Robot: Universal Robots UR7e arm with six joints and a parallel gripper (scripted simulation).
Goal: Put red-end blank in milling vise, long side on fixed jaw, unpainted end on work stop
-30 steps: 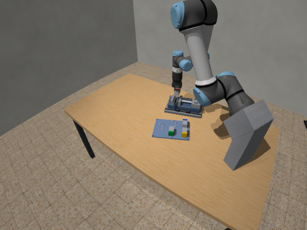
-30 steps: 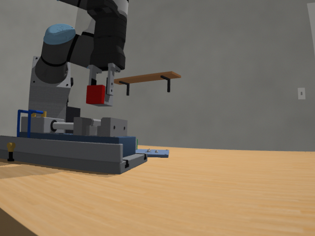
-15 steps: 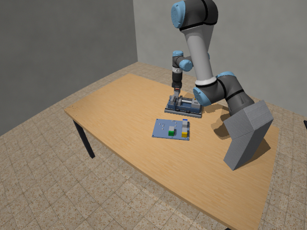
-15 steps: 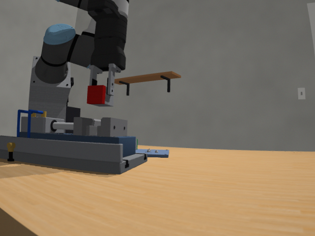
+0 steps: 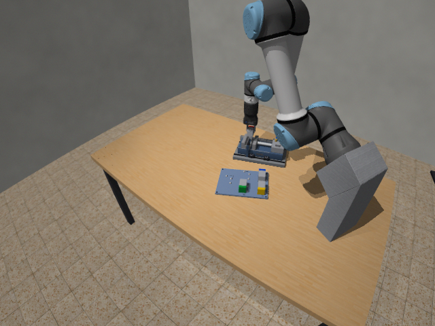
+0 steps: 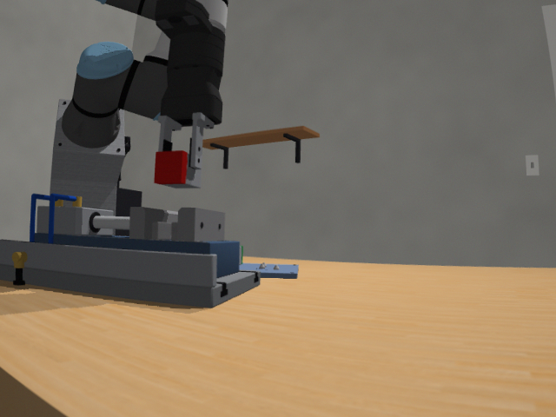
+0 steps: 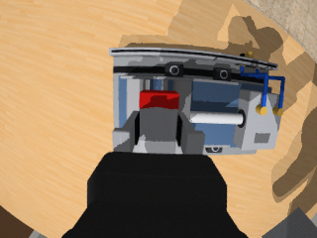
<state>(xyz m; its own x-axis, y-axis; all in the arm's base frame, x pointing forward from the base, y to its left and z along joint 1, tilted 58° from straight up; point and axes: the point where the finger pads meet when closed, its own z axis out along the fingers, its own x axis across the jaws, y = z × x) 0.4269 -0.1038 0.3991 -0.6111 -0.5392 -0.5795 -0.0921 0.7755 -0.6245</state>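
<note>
My hand is 3 cm short of the fixed jaw, 1 cm to the right of it and 8 cm above it. Also, from my hand: grey rod 9 cm behind, 8 cm below; work stop 1 cm behind, 5 cm to the left, 7 cm below; moving jaw 3 cm behind, 8 cm below.
</note>
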